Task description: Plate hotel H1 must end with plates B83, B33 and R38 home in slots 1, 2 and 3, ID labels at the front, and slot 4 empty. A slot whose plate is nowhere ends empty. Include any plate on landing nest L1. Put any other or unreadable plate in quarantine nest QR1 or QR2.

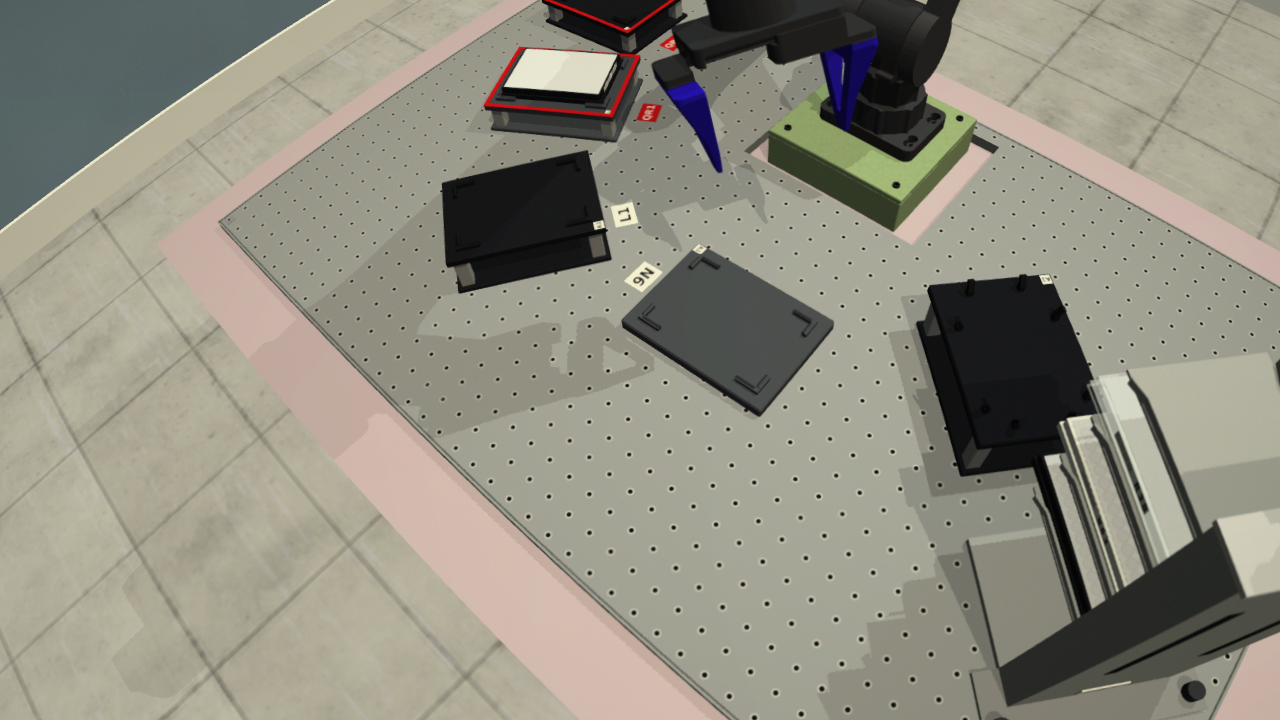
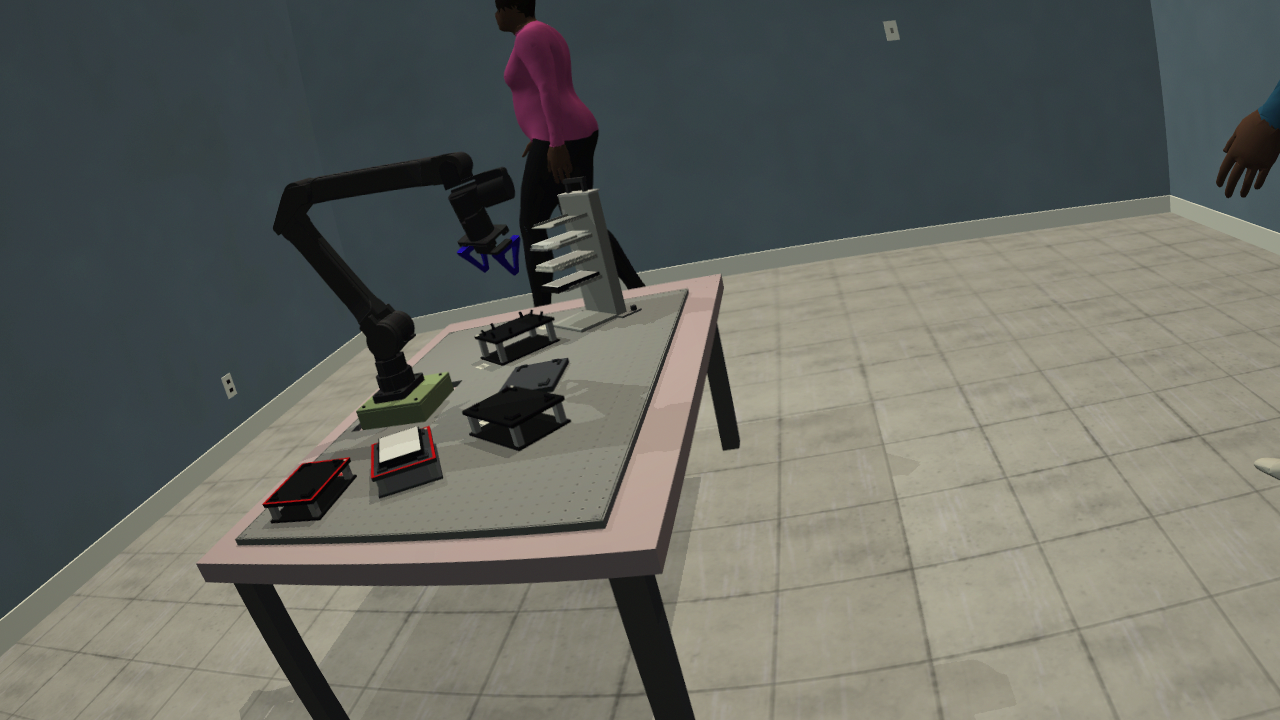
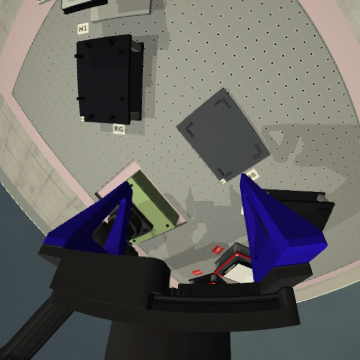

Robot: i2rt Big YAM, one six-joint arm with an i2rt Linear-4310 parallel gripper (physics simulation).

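Frame: origin at the arm's base, x ahead, y left, z up, level; centimetres.
Where they show: gripper, between the fingertips: [image 1: 781, 148] [image 2: 501, 272] [image 3: 182, 182]; arm's base, origin of its link: [image 1: 881, 120] [image 2: 399, 391] [image 3: 129, 216].
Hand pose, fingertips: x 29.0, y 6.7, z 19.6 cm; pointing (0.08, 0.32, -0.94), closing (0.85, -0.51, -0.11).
Each offset is from my fingertips to the top centre of the thing. "pt": to the spot under its first point.
Plate hotel H1 [image 1: 1203, 416] [image 2: 603, 255] [image 3: 121, 12] stands at the table's far end; its pale plates @(dx +3.4, dy +33.5, dz -6.1 cm) [image 1: 1109, 501] [image 2: 565, 261] sit on stacked shelves, IDs unreadable, and I cannot tell which slots are filled. Landing nest L1 @(dx +6.4, dy -27.6, dz -17.7 cm) [image 1: 523, 210] [image 2: 514, 407] [image 3: 302, 202] holds no visible plate. Quarantine nest QR1 @(pt dx -7.4, dy -38.4, dz -22.8 cm) [image 1: 554, 125] [image 2: 408, 479] has a red rim and bears a white-topped plate @(dx -11.4, dy -40.4, dz -17.9 cm) [image 1: 562, 71] [image 2: 400, 445] [image 3: 239, 273]. Quarantine nest QR2 @(dx -28.9, dy -49.2, dz -18.7 cm) [image 1: 617, 10] [image 2: 308, 481] shows a dark top. My gripper [image 1: 782, 149] [image 2: 500, 271] [image 3: 182, 182] is open and empty, high above the table.
A flat grey nest N6 @(dx +2.1, dy -3.4, dz -21.5 cm) [image 1: 729, 326] [image 2: 539, 374] [image 3: 223, 135] lies mid-table. A black pegged stand RG @(dx -8.9, dy +20.2, dz -15.7 cm) [image 1: 1006, 358] [image 2: 514, 329] [image 3: 104, 80] stands between it and H1. The arm's green base [image 1: 832, 183] [image 2: 405, 410] [image 3: 157, 205] is at the table edge. A person [image 2: 546, 89] stands behind H1.
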